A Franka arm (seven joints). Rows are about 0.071 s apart.
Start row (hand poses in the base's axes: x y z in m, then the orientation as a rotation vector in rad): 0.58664 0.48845 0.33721 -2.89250 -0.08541 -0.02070
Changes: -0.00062 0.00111 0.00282 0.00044 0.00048 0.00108; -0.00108 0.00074 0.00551 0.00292 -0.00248 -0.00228; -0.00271 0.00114 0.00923 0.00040 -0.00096 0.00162; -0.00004 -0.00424 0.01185 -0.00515 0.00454 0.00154; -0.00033 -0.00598 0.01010 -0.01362 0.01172 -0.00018; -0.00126 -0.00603 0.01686 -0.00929 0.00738 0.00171; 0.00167 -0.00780 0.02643 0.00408 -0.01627 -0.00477
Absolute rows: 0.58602 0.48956 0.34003 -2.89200 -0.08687 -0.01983; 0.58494 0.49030 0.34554 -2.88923 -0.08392 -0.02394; 0.58223 0.49144 0.35477 -2.88876 -0.08642 -0.02505; 0.58219 0.48720 0.36662 -2.89377 -0.08800 -0.01801; 0.58186 0.48122 0.37672 -2.90715 -0.08608 -0.00049; 0.58060 0.47519 0.39358 -2.91616 -0.08754 0.01096; 0.58227 0.46739 0.42001 -2.91267 -0.08319 -0.01371
